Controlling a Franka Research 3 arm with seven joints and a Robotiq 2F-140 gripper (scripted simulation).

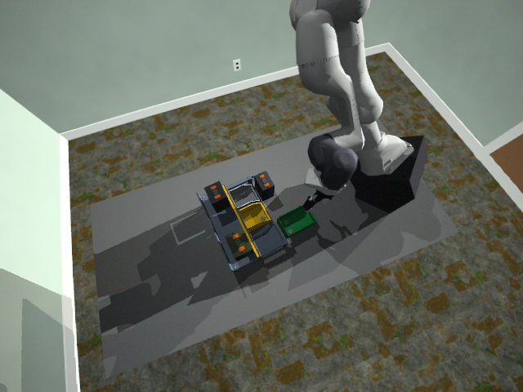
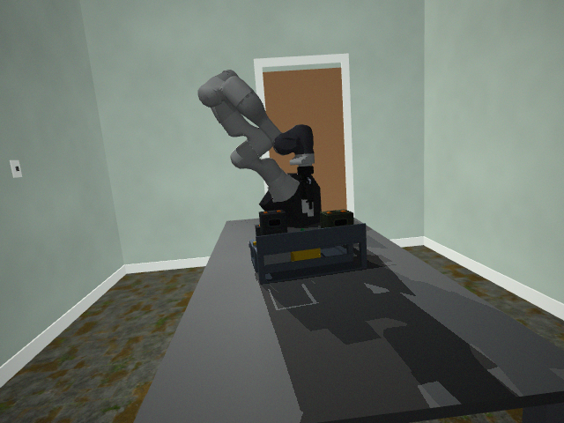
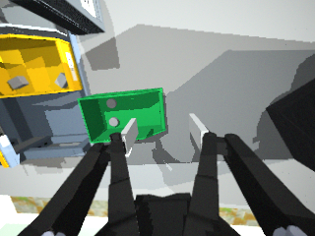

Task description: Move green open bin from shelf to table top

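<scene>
Now: the green open bin 110 mm below my hand and 80 mm ahead of it. Also, from my hand: yellow rail 320 mm ahead, 140 mm to the right, 40 mm below; yellow bin 270 mm ahead, 140 mm to the right, 110 mm below.
</scene>
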